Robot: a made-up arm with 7 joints. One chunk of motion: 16 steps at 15 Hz.
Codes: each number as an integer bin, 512 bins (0 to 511) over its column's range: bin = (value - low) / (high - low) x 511, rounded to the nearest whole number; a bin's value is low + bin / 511 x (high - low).
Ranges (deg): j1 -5..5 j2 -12..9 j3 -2..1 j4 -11..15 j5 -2..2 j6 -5..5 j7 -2..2
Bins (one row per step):
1: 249 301 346 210 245 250 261
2: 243 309 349 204 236 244 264
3: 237 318 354 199 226 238 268
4: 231 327 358 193 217 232 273
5: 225 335 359 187 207 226 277
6: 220 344 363 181 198 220 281
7: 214 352 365 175 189 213 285
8: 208 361 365 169 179 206 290
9: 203 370 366 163 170 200 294
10: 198 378 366 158 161 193 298
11: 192 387 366 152 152 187 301
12: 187 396 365 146 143 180 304
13: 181 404 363 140 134 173 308
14: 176 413 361 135 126 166 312
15: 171 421 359 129 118 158 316
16: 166 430 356 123 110 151 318
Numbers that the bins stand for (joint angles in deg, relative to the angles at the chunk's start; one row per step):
1: -0.13 0.37 0.03 -0.32 -0.08 -0.11 0.04
2: -0.24 0.70 0.05 -0.62 -0.15 -0.23 0.07
3: -0.36 1.07 0.08 -0.87 -0.23 -0.34 0.10
4: -0.48 1.44 0.10 -1.18 -0.30 -0.46 0.14
5: -0.60 1.77 0.11 -1.49 -0.38 -0.58 0.17
6: -0.69 2.14 0.13 -1.79 -0.45 -0.69 0.20
7: -0.81 2.47 0.14 -2.10 -0.52 -0.83 0.23
8: -0.93 2.84 0.14 -2.40 -0.60 -0.97 0.27
9: -1.03 3.21 0.15 -2.71 -0.67 -1.09 0.30
10: -1.13 3.53 0.15 -2.96 -0.74 -1.22 0.33
11: -1.24 3.90 0.15 -3.27 -0.81 -1.34 0.36
12: -1.34 4.27 0.14 -3.57 -0.88 -1.48 0.38
13: -1.46 4.60 0.13 -3.88 -0.95 -1.61 0.41
14: -1.56 4.97 0.12 -4.13 -1.01 -1.75 0.44
15: -1.65 5.30 0.11 -4.44 -1.08 -1.91 0.47
16: -1.75 5.67 0.09 -4.74 -1.14 -2.05 0.49

